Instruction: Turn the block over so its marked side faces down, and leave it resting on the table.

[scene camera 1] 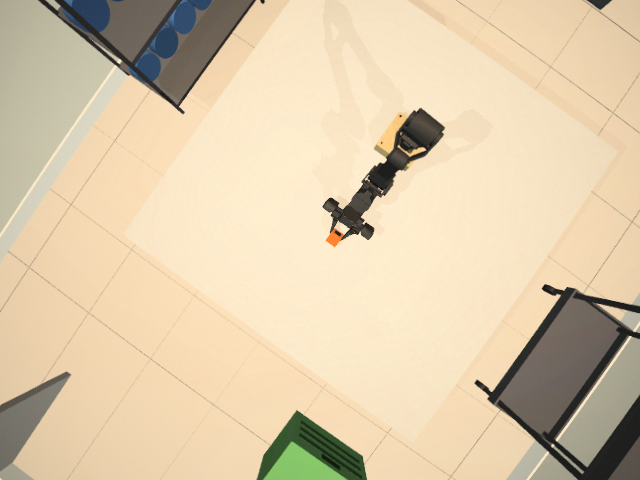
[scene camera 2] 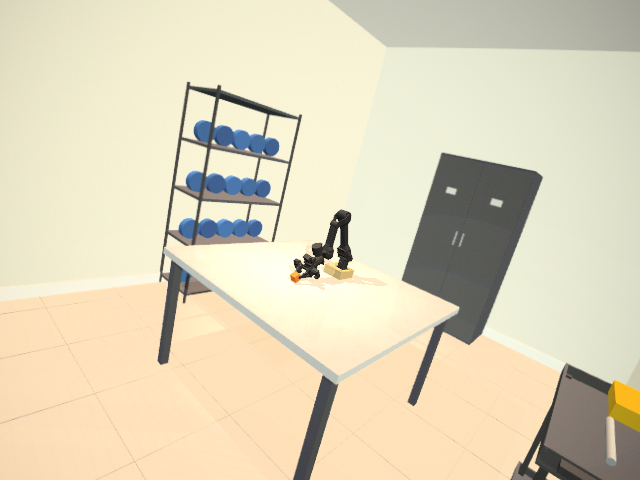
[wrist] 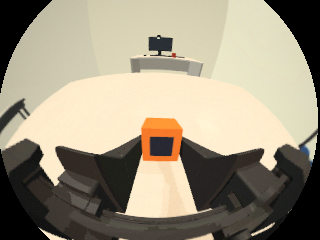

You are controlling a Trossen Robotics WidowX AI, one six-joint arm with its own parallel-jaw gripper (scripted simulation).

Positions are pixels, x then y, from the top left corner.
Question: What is my gripper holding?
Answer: A block.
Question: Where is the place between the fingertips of my gripper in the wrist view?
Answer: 160,138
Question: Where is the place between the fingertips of my gripper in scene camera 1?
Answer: At 335,236
